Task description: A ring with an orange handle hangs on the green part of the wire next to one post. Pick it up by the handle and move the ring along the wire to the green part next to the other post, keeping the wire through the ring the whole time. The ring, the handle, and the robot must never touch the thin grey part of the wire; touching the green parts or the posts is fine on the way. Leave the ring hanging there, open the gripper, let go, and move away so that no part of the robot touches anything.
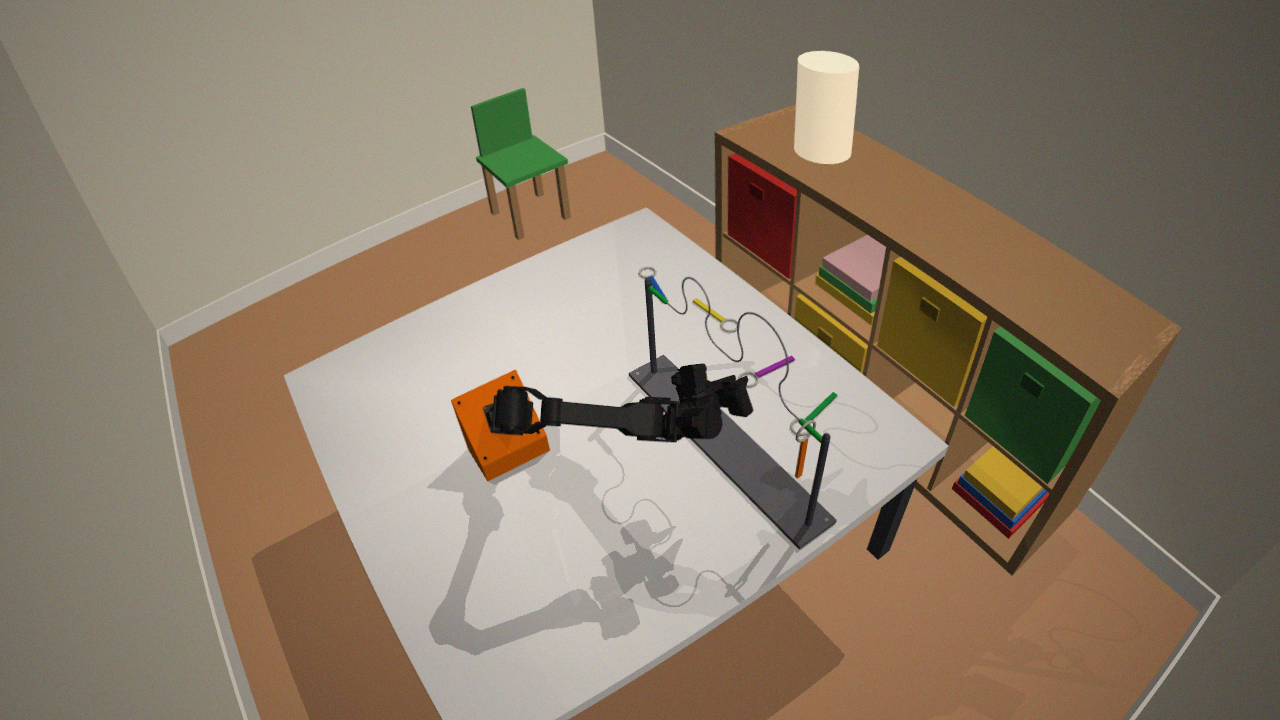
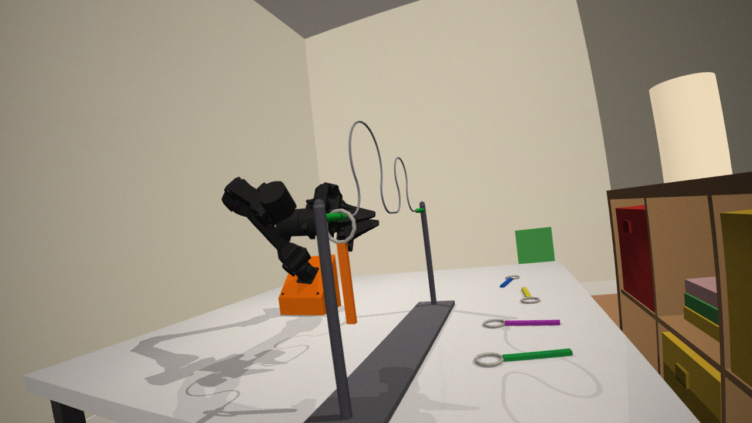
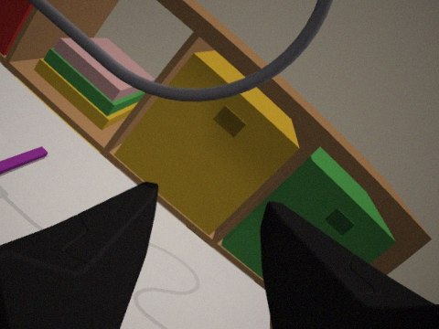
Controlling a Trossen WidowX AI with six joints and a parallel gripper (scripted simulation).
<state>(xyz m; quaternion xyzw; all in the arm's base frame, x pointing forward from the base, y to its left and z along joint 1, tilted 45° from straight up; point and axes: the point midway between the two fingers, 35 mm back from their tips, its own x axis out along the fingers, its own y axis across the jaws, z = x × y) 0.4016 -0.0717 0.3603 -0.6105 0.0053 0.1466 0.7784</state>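
Right now the ring with orange handle is 40 mm ahead of my gripper tip, 180 mm to the right of it and 50 mm below it. From my gripper tip the other things lie so: purple-handled ring 200 mm ahead, 210 mm to the left, 280 mm below; green-handled ring 230 mm ahead, 20 mm to the left, 280 mm below.
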